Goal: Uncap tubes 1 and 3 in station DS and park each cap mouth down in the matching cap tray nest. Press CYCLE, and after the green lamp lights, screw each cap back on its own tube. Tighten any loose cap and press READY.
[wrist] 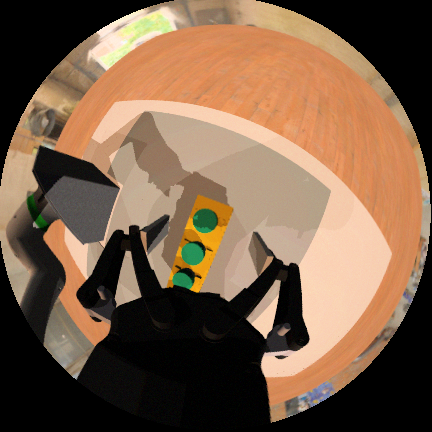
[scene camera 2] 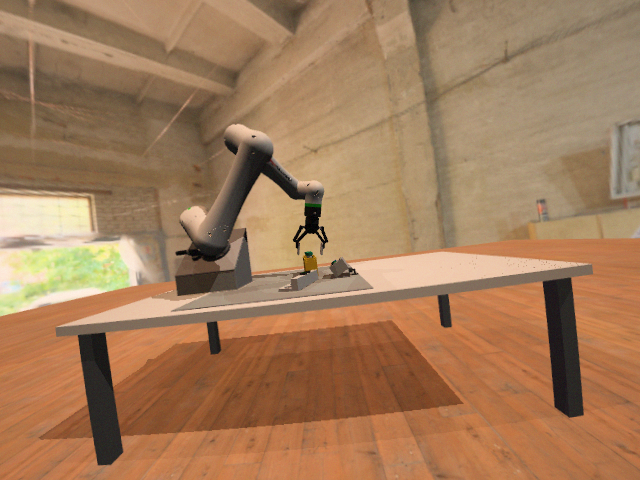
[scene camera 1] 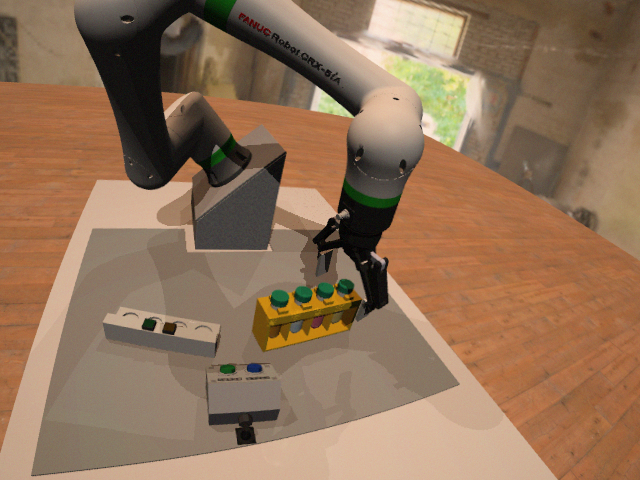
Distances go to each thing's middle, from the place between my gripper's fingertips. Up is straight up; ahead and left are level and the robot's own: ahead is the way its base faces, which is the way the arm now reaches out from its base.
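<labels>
There's the grey button box (scene camera 1: 243,397), and it sits 24 cm to the right of my hand, 16 cm ahead of it and 6 cm below it.
</labels>
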